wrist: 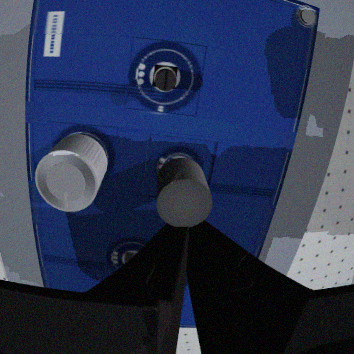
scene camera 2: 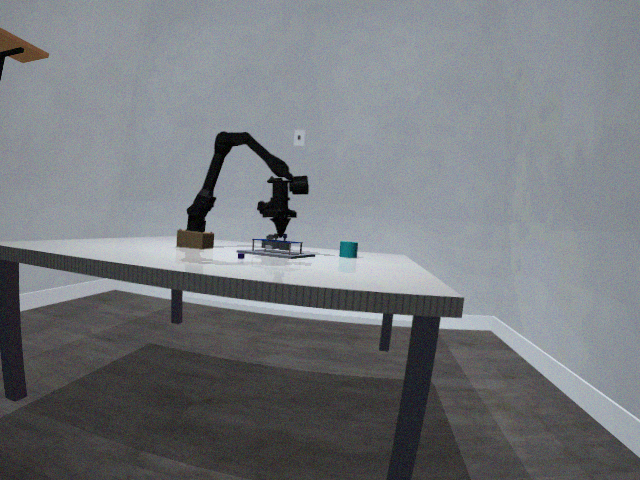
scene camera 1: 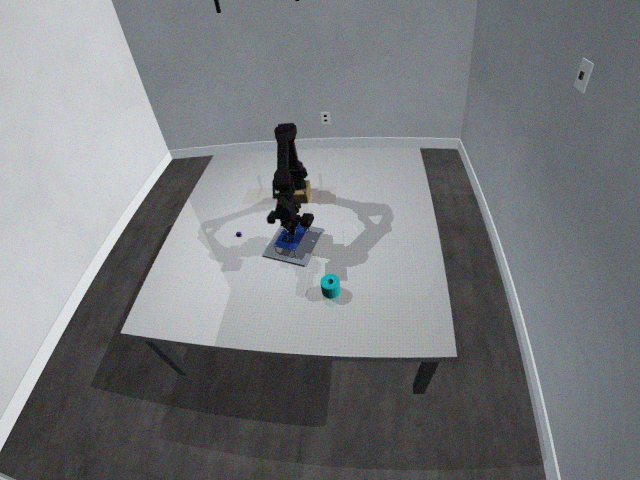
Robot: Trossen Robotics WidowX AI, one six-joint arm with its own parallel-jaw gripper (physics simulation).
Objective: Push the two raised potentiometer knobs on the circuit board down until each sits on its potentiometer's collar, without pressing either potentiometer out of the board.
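Where they show: gripper, fingertip midpoint: (wrist: pixel 185 226) (scene camera 2: pixel 280 237) (scene camera 1: pixel 293 234); arm's base, origin of the base link: (scene camera 2: pixel 195 231) (scene camera 1: pixel 299 185).
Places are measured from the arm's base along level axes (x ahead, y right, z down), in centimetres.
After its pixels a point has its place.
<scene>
The blue circuit board (scene camera 1: pixel 305 233) {x 28.7, y -0.8, z 5.3 cm} (scene camera 2: pixel 294 241) {x 38.9, y 8.1, z 1.2 cm} (wrist: pixel 240 65) stands on posts above a grey plate (scene camera 1: pixel 301 260) {x 44.1, y 1.7, z 5.3 cm} (scene camera 2: pixel 309 255) {x 44.7, y 4.5, z 5.7 cm} (wrist: pixel 300 165) {x 35.8, y -2.8, z 5.3 cm}. In the wrist view a light grey knob (wrist: pixel 67 180) {x 30.4, y 6.5, z -1.0 cm} stands at the board's left, and a darker grey knob (wrist: pixel 184 200) {x 32.0, y 3.5, z -1.4 cm} stands near the middle. Both look tall; their collars are mostly hidden beneath them. My gripper (scene camera 1: pixel 291 231) {x 33.7, y 3.9, z 0.0 cm} (scene camera 2: pixel 280 236) {x 33.7, y 3.9, z 0.0 cm} (wrist: pixel 185 226) {x 33.7, y 3.9, z 0.0 cm} is shut and empty, pointing down. Its tips meet the lower edge of the darker knob in the wrist view; contact cannot be told. In the scene views the knobs are too small to judge.
A bare shaft (wrist: pixel 165 79) {x 28.8, y 2.9, z -0.4 cm} stands in a printed ring, and another ring (wrist: pixel 131 255) {x 35.0, y 6.5, z 1.0 cm} is partly hidden by the fingers. A teal cylinder (scene camera 1: pixel 330 287) {x 63.4, y -8.6, z 0.1 cm} (scene camera 2: pixel 348 250) {x 60.1, y -5.2, z 3.4 cm} and a small purple object (scene camera 1: pixel 238 234) {x 23.8, y 30.1, z 4.9 cm} (scene camera 2: pixel 240 255) {x 23.1, y 31.1, z 5.2 cm} stand on the table (scene camera 1: pixel 387 320) {x 77.0, y -27.2, z 6.2 cm} (scene camera 2: pixel 155 263) {x 6.6, y 60.5, z 6.1 cm}.
</scene>
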